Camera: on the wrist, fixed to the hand. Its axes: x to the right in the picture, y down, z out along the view.
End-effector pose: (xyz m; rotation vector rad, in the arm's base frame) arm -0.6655 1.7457 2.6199 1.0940 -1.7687 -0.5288
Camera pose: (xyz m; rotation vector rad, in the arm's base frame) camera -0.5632 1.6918 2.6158 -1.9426 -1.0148 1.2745
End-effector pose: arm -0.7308 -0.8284 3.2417 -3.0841 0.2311 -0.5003
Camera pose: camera -0.7183 -0.7568 3.3318 0.2944 2.9170 -0.2329
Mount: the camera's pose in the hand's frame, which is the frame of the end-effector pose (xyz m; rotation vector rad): 0.0295 -0.0755 -0.0826 0.1646 -0.2816 -3.1000
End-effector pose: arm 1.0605 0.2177 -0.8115 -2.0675 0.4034 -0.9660
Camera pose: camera 1.0143 0.2044 -0.7062 0.4789 2.2826 0.8883
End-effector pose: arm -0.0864 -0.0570 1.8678 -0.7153 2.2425 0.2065
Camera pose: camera -0.1123 -0.1617 1.9098 -2.4008 -0.8419 -1.1239
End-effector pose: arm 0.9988 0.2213 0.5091 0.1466 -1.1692 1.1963
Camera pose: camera 1.1059 0.2604 0.5290 1.4589 0.0632 -1.5482
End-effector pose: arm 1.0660 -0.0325 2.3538 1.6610 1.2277 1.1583
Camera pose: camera 0.9700 0.0197 2.3158 -1.0041 1.5766 -1.1144
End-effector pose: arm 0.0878 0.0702 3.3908 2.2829 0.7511 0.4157
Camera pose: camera 0.0411 0.1758 3.3994 -0.7042 2.4655 -1.2543
